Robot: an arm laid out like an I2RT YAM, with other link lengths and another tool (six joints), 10 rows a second.
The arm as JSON. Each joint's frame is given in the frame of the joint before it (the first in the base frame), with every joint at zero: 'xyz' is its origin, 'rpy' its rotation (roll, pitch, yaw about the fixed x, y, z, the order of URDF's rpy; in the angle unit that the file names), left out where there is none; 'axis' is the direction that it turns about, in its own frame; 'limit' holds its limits. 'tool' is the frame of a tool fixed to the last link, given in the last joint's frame.
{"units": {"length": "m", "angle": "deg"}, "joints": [
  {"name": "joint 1", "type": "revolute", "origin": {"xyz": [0.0, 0.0, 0.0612], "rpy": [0.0, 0.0, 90.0]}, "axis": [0.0, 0.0, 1.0], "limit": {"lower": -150.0, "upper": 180.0}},
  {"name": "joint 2", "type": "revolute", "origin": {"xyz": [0.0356, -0.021, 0.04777], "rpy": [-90.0, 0.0, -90.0]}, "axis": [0.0, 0.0, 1.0], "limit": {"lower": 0.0, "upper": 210.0}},
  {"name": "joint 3", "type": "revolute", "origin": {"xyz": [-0.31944, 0.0, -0.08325], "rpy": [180.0, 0.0, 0.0]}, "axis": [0.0, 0.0, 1.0], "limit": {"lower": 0.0, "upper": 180.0}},
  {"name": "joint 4", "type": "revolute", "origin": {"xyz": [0.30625, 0.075, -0.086], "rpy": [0.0, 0.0, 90.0]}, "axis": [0.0, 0.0, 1.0], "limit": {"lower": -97.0, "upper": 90.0}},
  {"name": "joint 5", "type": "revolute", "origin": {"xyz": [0.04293, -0.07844, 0.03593], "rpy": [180.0, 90.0, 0.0]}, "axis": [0.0, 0.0, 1.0], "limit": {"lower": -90.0, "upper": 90.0}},
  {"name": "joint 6", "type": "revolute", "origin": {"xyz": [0.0, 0.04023, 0.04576], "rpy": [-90.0, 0.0, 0.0]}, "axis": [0.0, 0.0, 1.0], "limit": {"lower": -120.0, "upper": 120.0}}
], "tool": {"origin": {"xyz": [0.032, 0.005, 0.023], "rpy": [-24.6, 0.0, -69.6]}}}
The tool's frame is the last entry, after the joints.
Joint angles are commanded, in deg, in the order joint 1, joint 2, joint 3, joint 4, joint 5, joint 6. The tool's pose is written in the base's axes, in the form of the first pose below.
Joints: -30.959 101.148 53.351 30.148 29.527 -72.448
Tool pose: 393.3, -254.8, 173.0, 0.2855, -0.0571, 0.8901, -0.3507
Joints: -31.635 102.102 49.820 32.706 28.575 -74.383
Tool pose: 379.9, -252.9, 147.5, 0.2637, -0.0717, 0.8983, -0.3442
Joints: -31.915 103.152 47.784 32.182 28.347 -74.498
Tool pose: 370.0, -249.1, 125.7, 0.2402, -0.0763, 0.9108, -0.3271
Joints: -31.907 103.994 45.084 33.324 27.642 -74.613
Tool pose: 360.0, -242.0, 105.5, 0.2274, -0.0844, 0.9184, -0.3126
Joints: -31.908 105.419 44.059 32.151 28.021 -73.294
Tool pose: 353.6, -237.8, 87.4, 0.2098, -0.0785, 0.9292, -0.2940
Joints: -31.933 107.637 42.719 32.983 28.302 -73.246
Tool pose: 346.7, -234.0, 66.2, 0.1909, -0.0797, 0.9368, -0.2820
